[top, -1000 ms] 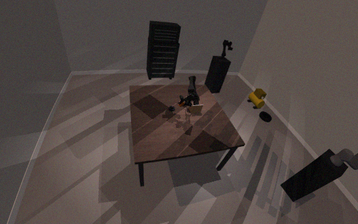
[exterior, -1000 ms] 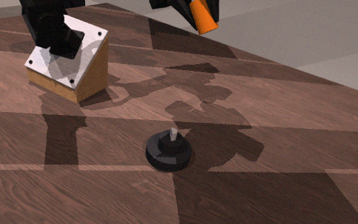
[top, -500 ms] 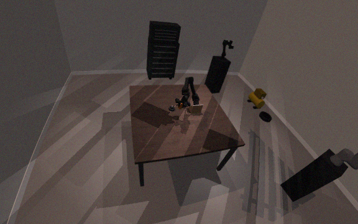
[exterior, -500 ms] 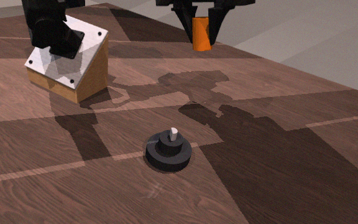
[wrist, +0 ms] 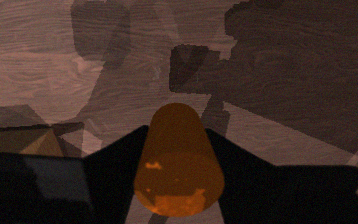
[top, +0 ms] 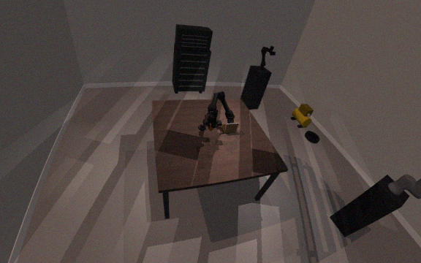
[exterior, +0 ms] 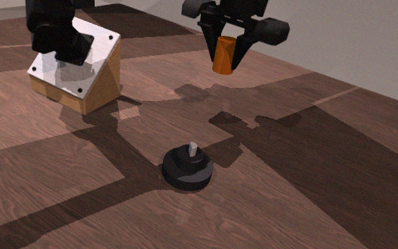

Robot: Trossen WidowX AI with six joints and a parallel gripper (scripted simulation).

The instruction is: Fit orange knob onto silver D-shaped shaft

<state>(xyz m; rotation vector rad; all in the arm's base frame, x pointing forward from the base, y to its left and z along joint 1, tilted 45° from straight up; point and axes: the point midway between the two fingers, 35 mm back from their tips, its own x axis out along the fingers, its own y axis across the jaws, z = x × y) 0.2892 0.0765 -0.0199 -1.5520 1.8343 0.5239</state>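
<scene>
My gripper tip is 170 mm to the left of the round dark pedestal, 100 mm above it and 20 mm short of it. From my gripper tip the other things lie so: orange knob 30 mm above.
</scene>
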